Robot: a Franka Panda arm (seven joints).
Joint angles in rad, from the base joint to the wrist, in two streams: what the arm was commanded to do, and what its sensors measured. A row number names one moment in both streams.
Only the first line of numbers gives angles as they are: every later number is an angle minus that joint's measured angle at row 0.
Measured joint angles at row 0: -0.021 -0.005 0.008 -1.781 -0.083 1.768 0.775
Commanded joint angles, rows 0 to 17: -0.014 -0.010 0.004 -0.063 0.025 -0.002 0.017; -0.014 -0.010 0.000 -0.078 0.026 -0.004 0.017; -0.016 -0.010 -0.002 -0.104 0.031 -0.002 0.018; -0.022 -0.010 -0.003 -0.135 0.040 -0.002 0.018; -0.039 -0.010 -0.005 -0.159 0.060 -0.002 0.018; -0.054 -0.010 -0.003 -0.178 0.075 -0.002 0.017; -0.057 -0.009 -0.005 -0.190 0.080 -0.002 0.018; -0.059 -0.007 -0.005 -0.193 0.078 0.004 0.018; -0.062 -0.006 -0.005 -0.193 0.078 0.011 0.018; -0.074 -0.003 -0.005 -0.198 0.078 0.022 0.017; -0.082 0.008 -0.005 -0.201 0.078 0.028 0.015; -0.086 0.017 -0.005 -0.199 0.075 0.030 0.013; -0.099 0.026 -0.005 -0.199 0.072 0.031 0.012; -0.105 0.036 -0.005 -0.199 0.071 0.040 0.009; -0.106 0.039 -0.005 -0.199 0.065 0.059 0.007; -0.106 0.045 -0.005 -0.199 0.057 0.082 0.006; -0.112 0.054 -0.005 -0.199 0.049 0.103 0.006; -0.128 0.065 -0.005 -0.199 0.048 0.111 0.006
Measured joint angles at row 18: -0.100 0.045 -0.013 -0.197 0.063 0.067 0.005
